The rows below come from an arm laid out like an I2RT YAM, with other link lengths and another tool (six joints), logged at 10 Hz.
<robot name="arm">
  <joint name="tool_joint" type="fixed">
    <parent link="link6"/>
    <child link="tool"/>
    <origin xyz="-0.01 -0.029 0.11" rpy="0 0.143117 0.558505"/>
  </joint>
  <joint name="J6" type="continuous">
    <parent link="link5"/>
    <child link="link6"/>
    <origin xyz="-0.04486 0 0.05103" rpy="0 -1.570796 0"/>
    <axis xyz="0 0 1"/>
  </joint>
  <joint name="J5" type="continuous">
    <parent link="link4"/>
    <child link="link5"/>
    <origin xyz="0.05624 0.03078 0.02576" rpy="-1.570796 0 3.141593"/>
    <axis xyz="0 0 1"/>
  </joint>
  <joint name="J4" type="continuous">
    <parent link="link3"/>
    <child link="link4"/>
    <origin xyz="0.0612 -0.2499 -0.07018" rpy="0 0 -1.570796"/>
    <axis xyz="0 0 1"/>
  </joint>
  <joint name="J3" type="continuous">
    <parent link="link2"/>
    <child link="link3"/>
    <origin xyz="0.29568 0 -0.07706" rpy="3.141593 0 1.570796"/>
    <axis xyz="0 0 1"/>
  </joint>
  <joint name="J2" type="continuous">
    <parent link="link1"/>
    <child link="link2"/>
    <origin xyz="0.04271 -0.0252 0.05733" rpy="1.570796 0 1.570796"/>
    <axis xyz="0 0 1"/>
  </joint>
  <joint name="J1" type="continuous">
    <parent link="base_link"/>
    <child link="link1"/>
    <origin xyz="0 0 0.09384" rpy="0 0 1.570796"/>
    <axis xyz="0 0 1"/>
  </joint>
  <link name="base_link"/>
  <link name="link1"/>
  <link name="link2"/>
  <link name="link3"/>
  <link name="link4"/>
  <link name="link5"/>
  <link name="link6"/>
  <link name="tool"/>
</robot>
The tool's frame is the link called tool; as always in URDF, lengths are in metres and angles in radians. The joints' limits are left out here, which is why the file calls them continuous.
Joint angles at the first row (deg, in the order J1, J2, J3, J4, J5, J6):
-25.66, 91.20, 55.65, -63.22, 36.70, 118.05
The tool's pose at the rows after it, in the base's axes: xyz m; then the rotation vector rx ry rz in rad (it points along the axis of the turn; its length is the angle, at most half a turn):
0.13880 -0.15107 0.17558 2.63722 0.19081 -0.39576
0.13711 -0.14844 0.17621 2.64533 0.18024 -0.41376
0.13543 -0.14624 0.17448 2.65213 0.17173 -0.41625
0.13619 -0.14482 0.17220 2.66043 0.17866 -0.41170
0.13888 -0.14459 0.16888 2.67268 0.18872 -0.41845
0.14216 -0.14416 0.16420 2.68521 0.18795 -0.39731
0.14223 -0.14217 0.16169 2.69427 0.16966 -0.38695
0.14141 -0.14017 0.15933 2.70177 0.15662 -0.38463
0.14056 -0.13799 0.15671 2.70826 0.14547 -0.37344
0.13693 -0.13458 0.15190 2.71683 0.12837 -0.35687
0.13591 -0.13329 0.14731 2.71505 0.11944 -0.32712
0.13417 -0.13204 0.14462 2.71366 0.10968 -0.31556
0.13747 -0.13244 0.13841 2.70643 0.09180 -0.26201
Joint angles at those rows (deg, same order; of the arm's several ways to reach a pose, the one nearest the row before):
-25.58, 91.58, 55.55, -63.72, 35.90, 119.22
-25.40, 91.84, 55.69, -64.92, 35.62, 120.24
-25.34, 91.76, 55.20, -64.95, 35.24, 120.76
-25.17, 91.87, 54.93, -64.54, 34.75, 120.56
-25.10, 92.88, 55.18, -64.25, 34.19, 120.25
-25.14, 93.25, 54.98, -62.95, 33.31, 119.92
-25.14, 93.23, 54.63, -62.58, 32.65, 120.63
-25.11, 93.25, 54.18, -62.35, 32.18, 121.22
-25.05, 92.97, 53.49, -61.76, 31.66, 121.65
-25.14, 92.17, 51.86, -60.52, 30.97, 122.10
-25.12, 91.38, 50.44, -58.65, 30.69, 122.14
-25.12, 90.91, 49.48, -57.75, 30.59, 122.45
-25.08, 90.39, 48.28, -54.79, 30.24, 122.65

